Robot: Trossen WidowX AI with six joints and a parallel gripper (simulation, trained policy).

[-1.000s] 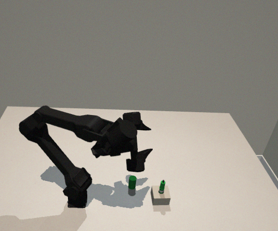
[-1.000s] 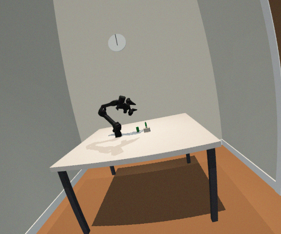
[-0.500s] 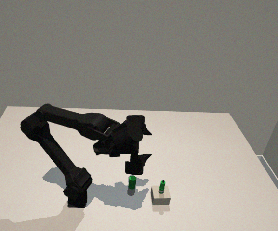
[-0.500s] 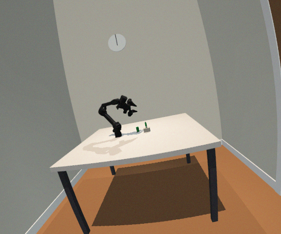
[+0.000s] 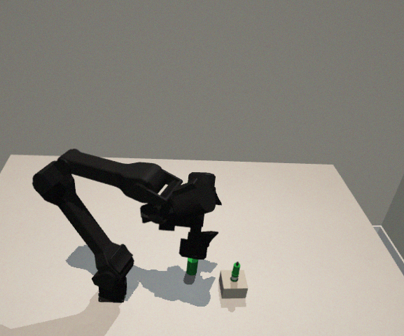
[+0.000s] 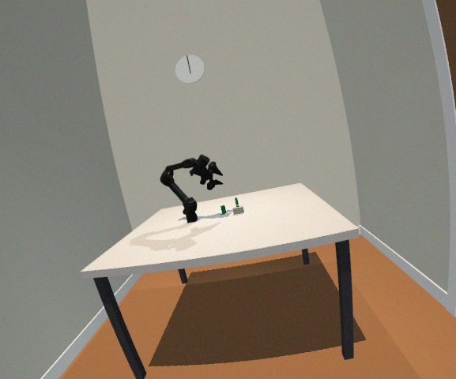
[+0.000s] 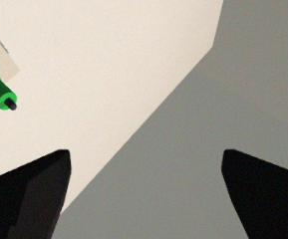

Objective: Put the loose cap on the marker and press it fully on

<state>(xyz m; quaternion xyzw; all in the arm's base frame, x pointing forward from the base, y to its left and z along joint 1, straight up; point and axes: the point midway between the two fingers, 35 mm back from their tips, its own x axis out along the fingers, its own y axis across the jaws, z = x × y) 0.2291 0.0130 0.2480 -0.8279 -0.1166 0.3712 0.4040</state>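
Now: the green cap 200 mm below my gripper tip, 40 mm to the left of it and 40 mm behind it. Also, from my gripper tip: pale holder block (210 mm below, 60 mm ahead, 20 mm to the right).
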